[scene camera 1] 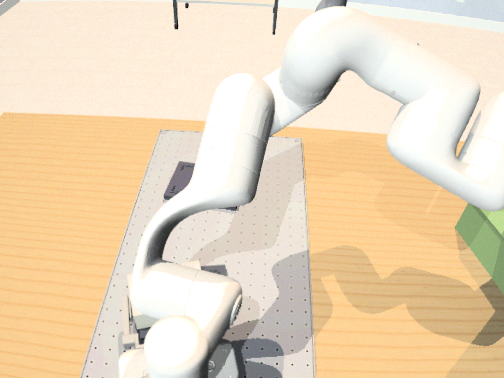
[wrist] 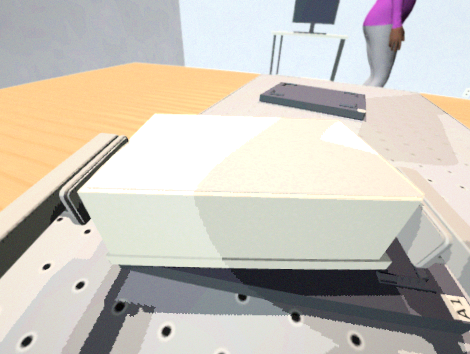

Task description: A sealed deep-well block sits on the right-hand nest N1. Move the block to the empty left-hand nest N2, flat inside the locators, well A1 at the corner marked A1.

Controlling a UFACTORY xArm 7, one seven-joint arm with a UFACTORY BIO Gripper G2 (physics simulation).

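Places are measured from the arm's base along level axes (x right, y ahead, z up), in millimetres.
Pixels of known places: end effector, tool point: (wrist: 252, 192).
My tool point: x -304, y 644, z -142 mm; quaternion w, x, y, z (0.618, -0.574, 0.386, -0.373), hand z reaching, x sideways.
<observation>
Ahead of a thing's pixels: the offset from my tool point to its top centre. "*": to the spot under its first point. Level surfaces: height alone.
The pale sealed block @[dx +23, dy +13, dz +11 mm] (scene camera 1: 145, 321) (wrist: 255, 225) is held between the fingers of my gripper (wrist: 260, 210), one finger pad at each end. The block looks upright and slightly above a dark nest @[dx +41, dy -4, dz -30 mm] (scene camera 1: 215, 270) (wrist: 300, 296), with a shadowed gap below it. In the wrist view the nest's near edge runs at an angle to the block's lower edge. An A1 label @[* dx +15, dy -93, dz -33 mm] (wrist: 457, 307) is at the nest's near right corner, beside a dark locator @[* dx +17, dy -73, dz -31 mm] (wrist: 407, 280). The block's own A1 well cannot be made out. The other nest @[dx +331, dy +39, dz -30 mm] (scene camera 1: 179, 180) (wrist: 315, 98) is empty, farther back.
Both nests are on a perforated grey board @[dz -45 mm] (scene camera 1: 285, 220) (wrist: 30, 300) on the wooden table @[dz -58 mm] (scene camera 1: 50, 200) (wrist: 150, 90). The arm (scene camera 1: 230, 140) hides much of both nests in the scene view. A green box (scene camera 1: 475, 235) is at the right edge.
</observation>
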